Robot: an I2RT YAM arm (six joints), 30 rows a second.
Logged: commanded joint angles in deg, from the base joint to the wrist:
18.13, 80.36, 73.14, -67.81, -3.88, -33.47
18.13, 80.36, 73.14, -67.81, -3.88, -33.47
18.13, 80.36, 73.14, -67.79, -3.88, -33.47
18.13, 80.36, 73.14, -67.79, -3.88, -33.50
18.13, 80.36, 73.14, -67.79, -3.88, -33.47
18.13, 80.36, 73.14, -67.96, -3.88, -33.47
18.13, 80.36, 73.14, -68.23, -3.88, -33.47
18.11, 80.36, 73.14, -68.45, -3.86, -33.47
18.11, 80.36, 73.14, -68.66, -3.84, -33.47
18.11, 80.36, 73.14, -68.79, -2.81, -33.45
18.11, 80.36, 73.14, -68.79, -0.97, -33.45
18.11, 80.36, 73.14, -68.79, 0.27, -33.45
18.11, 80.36, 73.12, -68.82, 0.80, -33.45
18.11, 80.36, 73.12, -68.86, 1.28, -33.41
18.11, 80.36, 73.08, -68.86, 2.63, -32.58
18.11, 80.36, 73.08, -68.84, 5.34, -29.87
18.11, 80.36, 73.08, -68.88, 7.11, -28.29
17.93, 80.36, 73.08, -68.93, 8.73, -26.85
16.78, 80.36, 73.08, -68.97, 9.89, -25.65
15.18, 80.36, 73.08, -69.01, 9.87, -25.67
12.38, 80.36, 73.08, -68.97, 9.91, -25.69
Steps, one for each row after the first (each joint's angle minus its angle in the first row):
0.00, 0.00, 0.00, 0.00, 0.00, 0.00
0.00, 0.00, 0.00, 0.02, 0.00, 0.00
0.00, 0.00, 0.00, 0.02, 0.00, -0.03
0.00, 0.00, 0.00, 0.02, 0.00, 0.00
0.00, 0.00, 0.00, -0.15, 0.00, 0.00
0.00, 0.00, 0.00, -0.42, 0.00, 0.00
-0.02, 0.00, 0.00, -0.64, 0.02, 0.00
-0.02, 0.00, 0.00, -0.85, 0.04, 0.00
-0.02, 0.00, 0.00, -0.98, 1.07, 0.02
-0.02, 0.00, 0.00, -0.98, 2.91, 0.02
-0.02, 0.00, 0.00, -0.98, 4.15, 0.02
-0.02, 0.00, -0.02, -1.01, 4.68, 0.02
-0.02, 0.00, -0.02, -1.05, 5.16, 0.06
-0.02, 0.00, -0.06, -1.05, 6.51, 0.89
-0.02, 0.00, -0.06, -1.03, 9.22, 3.60
-0.02, 0.00, -0.06, -1.07, 10.99, 5.18
-0.20, 0.00, -0.06, -1.12, 12.61, 6.62
-1.35, 0.00, -0.06, -1.16, 13.77, 7.82
-2.95, 0.00, -0.06, -1.20, 13.75, 7.80
-5.75, 0.00, -0.06, -1.16, 13.79, 7.78

